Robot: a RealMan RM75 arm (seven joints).
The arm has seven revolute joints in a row. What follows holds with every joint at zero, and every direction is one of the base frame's.
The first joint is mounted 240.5 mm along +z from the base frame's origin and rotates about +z.
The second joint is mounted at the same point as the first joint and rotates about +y.
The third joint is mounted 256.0 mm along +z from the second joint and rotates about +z.
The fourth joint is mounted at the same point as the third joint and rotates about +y.
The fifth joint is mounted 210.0 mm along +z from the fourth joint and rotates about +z.
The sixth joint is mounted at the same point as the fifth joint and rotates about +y.
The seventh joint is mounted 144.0 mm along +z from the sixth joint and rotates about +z.
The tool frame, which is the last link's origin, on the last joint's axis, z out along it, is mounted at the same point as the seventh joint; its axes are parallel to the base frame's.
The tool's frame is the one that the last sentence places.
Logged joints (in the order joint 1, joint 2, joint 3, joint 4, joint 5, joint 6, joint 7), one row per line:
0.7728, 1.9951, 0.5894, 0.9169, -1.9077, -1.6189, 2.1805
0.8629, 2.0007, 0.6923, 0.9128, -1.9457, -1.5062, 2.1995
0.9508, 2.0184, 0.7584, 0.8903, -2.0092, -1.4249, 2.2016
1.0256, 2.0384, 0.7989, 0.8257, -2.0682, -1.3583, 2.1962
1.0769, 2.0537, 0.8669, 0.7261, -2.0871, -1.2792, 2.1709
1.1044, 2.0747, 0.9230, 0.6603, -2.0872, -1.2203, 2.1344
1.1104, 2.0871, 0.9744, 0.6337, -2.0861, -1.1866, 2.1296
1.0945, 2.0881, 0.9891, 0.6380, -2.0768, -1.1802, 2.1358
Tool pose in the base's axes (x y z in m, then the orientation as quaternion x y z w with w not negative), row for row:
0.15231, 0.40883, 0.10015, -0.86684, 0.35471, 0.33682, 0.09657
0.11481, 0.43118, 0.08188, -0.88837, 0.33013, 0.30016, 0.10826
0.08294, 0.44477, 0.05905, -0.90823, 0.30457, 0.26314, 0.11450
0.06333, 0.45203, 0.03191, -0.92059, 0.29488, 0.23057, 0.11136
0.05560, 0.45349, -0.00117, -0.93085, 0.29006, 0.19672, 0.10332
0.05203, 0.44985, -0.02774, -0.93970, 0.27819, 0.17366, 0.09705
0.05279, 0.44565, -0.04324, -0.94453, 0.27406, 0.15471, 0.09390
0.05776, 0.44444, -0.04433, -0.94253, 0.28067, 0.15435, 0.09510
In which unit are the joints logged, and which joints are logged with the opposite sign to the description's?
The joints are logged in radians. Opposite sign: joint 3, joint 4.
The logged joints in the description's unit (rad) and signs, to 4 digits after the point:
0.7728, 1.9951, -0.5894, -0.9169, -1.9077, -1.6189, 2.1805
0.8629, 2.0007, -0.6923, -0.9128, -1.9457, -1.5062, 2.1995
0.9508, 2.0184, -0.7584, -0.8903, -2.0092, -1.4249, 2.2016
1.0256, 2.0384, -0.7989, -0.8257, -2.0682, -1.3583, 2.1962
1.0769, 2.0537, -0.8669, -0.7261, -2.0871, -1.2792, 2.1709
1.1044, 2.0747, -0.9230, -0.6603, -2.0872, -1.2203, 2.1344
1.1104, 2.0871, -0.9744, -0.6337, -2.0861, -1.1866, 2.1296
1.0945, 2.0881, -0.9891, -0.6380, -2.0768, -1.1802, 2.1358

